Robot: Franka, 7 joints.
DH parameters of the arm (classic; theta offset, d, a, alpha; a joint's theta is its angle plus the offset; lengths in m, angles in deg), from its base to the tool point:
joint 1: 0 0.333 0 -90
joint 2: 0 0 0 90
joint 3: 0 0.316 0.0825 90
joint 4: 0 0 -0.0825 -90
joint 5: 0 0.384 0 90
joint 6: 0 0 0.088 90
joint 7: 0 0.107 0 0
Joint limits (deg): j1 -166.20..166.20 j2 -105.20..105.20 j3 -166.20..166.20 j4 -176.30..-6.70 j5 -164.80..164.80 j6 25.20..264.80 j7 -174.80..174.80
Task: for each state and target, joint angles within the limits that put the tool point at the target. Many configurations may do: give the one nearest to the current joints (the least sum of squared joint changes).
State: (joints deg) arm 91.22 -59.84 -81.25 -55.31 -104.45 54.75 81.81
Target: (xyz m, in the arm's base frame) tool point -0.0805 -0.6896 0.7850
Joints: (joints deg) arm 63.67 -51.58 -81.13 -31.70 -119.10 94.25 81.81
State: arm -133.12 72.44 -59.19 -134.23 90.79 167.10 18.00
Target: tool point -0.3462 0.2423 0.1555
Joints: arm -128.07 70.22 -59.21 -142.80 92.31 168.98 18.00
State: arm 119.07 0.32 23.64 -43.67 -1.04 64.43 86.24
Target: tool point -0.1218 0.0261 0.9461
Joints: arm 120.75 -30.14 14.72 -52.59 -3.64 36.35 86.24
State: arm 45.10 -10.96 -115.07 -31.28 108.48 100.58 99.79
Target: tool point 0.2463 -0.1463 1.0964
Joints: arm 49.80 2.94 -110.01 -35.06 104.90 89.43 99.79
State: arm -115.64 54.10 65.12 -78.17 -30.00 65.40 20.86
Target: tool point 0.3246 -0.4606 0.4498
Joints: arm -110.33 43.14 78.58 -85.78 -24.96 57.61 20.86
